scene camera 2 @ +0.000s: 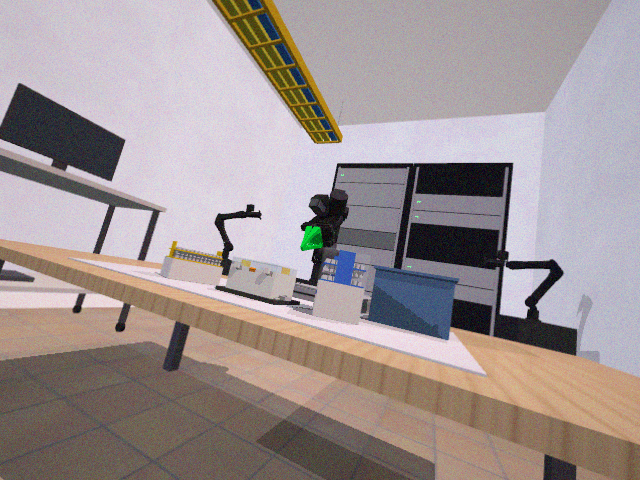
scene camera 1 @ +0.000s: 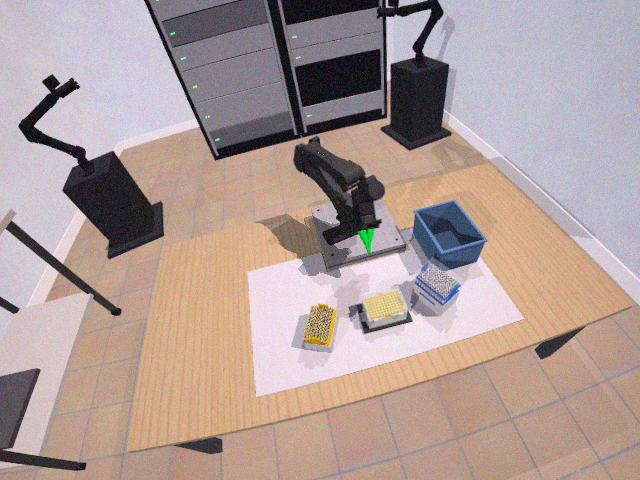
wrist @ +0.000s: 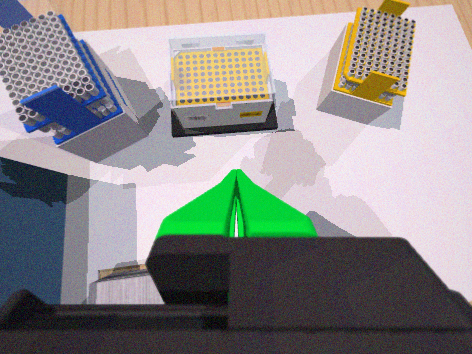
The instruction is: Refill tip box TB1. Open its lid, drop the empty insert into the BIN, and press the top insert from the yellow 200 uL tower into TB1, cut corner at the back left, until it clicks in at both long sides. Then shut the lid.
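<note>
My gripper (scene camera 1: 369, 251) (scene camera 2: 305, 249) (wrist: 236, 177) is shut and empty, with green fingertips, above the table between the arm's base and the tip box. Tip box TB1 (scene camera 1: 385, 308) (scene camera 2: 258, 279) (wrist: 222, 85) is a pale box with its clear lid shut over a yellow insert with empty holes, on a dark holder. The yellow tower (scene camera 1: 320, 326) (scene camera 2: 192, 263) (wrist: 377, 55) carries a yellow insert full of tips; it stands right of TB1 in the wrist view. The blue BIN (scene camera 1: 431, 258) (scene camera 2: 410, 304) (wrist: 30, 225) stands on TB1's other side, beyond the blue tower.
A blue tower (scene camera 1: 436, 289) (scene camera 2: 338, 294) (wrist: 60, 80) with grey tips stands between TB1 and the bin. A white mat (scene camera 1: 279, 361) (scene camera 2: 423, 351) (wrist: 415, 190) lies under the boxes. The arm's metal base plate (scene camera 1: 330, 258) (wrist: 125, 290) is behind them. Two other arms stand on black pedestals farther back.
</note>
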